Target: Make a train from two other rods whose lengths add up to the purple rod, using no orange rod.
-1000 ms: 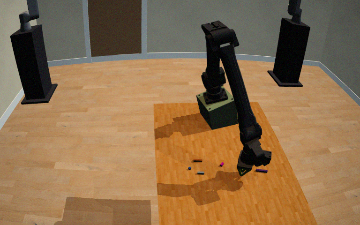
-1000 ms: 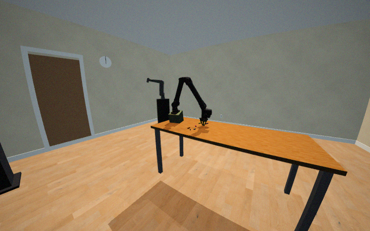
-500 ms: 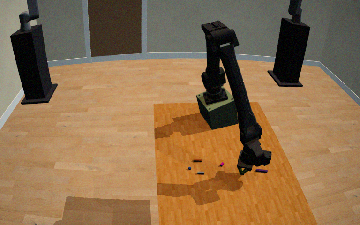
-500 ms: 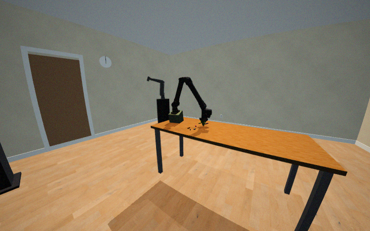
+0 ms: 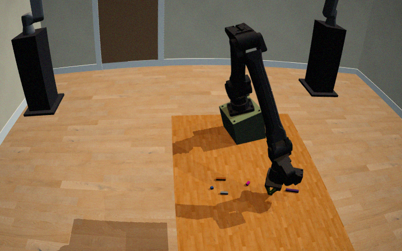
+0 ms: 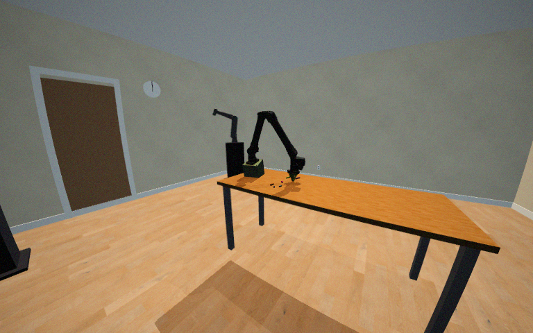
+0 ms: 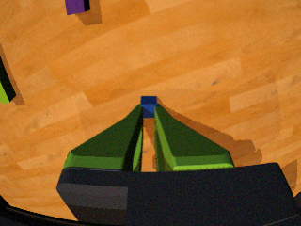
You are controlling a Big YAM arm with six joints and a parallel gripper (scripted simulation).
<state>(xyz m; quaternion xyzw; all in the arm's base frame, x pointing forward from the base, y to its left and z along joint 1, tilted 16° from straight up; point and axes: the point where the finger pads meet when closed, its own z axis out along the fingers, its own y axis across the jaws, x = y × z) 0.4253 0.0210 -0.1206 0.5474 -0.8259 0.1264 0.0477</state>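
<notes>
Now: hand 80 mm to the left of the magenta rod and 70 mm past it. Also, from my hand: grey rod: 190 mm to the right, 30 mm behind; then purple rod: 100 mm to the left; then lime rod: 80 mm to the left, 80 mm behind.
</notes>
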